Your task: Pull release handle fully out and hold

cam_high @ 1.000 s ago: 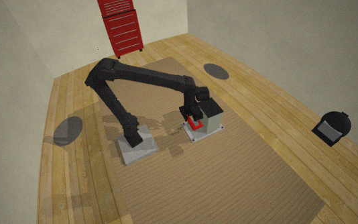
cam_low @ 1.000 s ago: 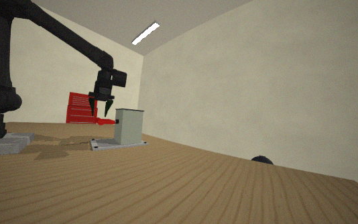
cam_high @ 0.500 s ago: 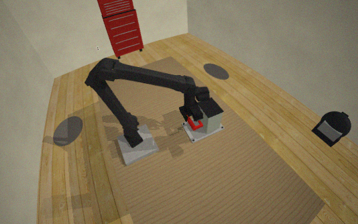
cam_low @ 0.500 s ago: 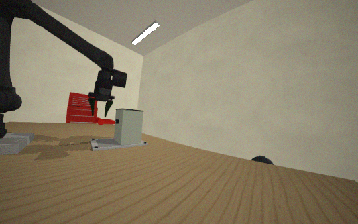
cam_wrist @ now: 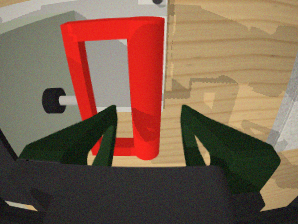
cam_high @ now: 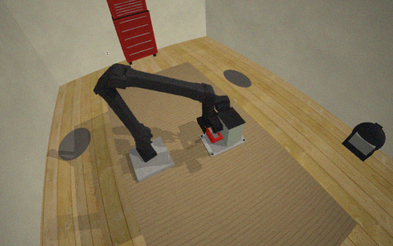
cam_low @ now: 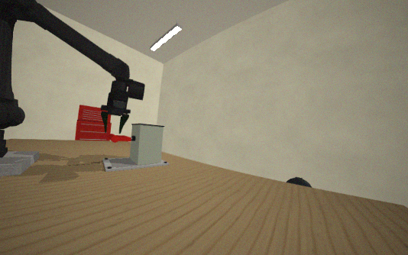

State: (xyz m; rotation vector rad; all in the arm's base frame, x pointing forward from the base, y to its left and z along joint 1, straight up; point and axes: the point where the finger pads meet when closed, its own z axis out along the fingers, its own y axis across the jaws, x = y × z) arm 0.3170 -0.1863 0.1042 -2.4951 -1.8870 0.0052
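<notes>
My hand is 9 cm short of the grey baseplate, 3 cm to the left of it and 13 cm above it.
</notes>
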